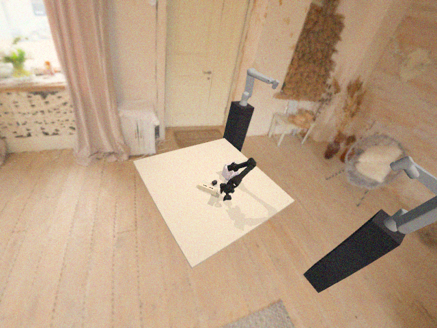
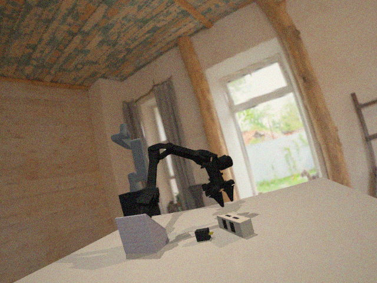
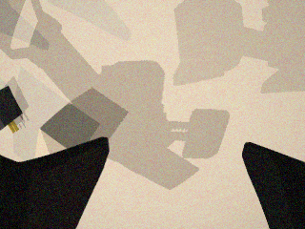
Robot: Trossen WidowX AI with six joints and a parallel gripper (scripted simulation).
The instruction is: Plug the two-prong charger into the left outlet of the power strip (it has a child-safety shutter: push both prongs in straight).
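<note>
The two-prong charger is 230 mm to the right of my gripper tip, 50 mm below it and 50 mm behind it.
</note>
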